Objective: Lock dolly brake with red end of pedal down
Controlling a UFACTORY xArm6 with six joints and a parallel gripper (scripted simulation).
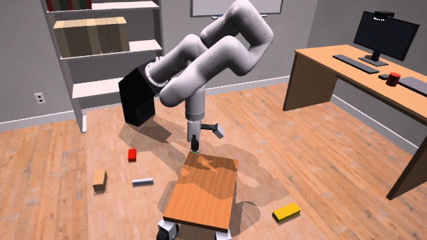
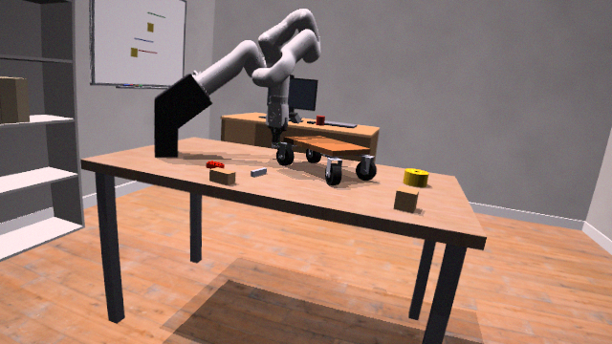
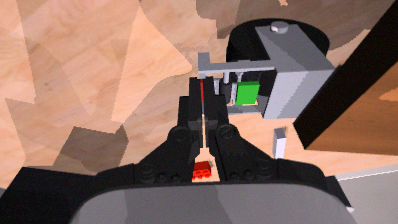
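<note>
The brake pedal lies 2 cm below my hand and 2 cm ahead of it. Round my hand: grey bar: 22 cm to the right, 10 cm below, 9 cm ahead; tan block: 39 cm to the right, 9 cm below, 8 cm ahead; red brick: 28 cm to the right, 9 cm below, 7 cm behind.
</note>
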